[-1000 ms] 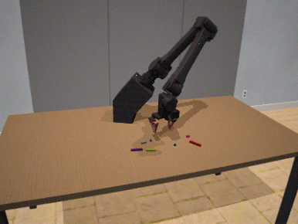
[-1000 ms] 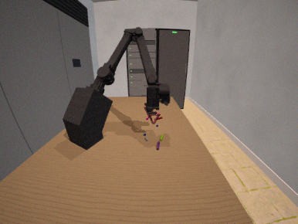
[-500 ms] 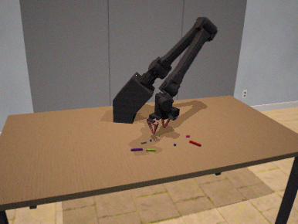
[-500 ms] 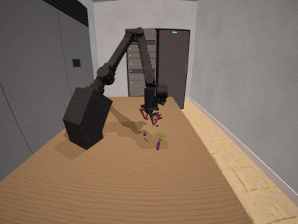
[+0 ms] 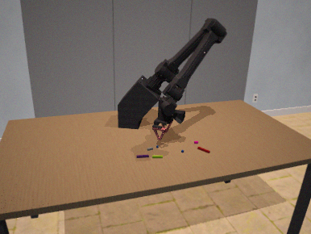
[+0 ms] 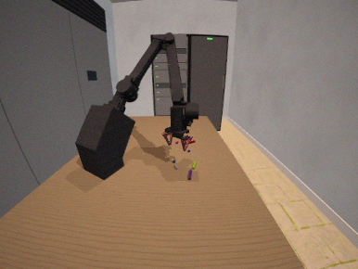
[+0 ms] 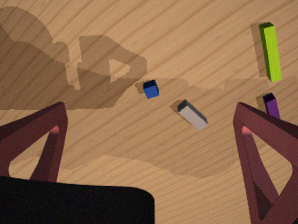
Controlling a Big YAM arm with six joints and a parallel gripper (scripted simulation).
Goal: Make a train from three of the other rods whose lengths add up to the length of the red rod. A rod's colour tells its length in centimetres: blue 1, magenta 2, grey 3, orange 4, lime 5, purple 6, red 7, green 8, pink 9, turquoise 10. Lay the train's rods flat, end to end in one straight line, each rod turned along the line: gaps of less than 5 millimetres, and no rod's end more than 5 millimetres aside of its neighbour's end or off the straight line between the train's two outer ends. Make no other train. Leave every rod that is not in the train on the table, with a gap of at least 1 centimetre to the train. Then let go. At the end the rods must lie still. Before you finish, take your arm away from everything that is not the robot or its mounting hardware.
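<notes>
Right now my hand is 7 cm to the left of the grey rod and 7 cm above it. Also, from my hand: magenta rod 20 cm to the left, 7 cm below; purple rod 6 cm ahead, 12 cm to the right, 7 cm below; lime rod 8 cm ahead, 5 cm to the right, 7 cm below.
</notes>
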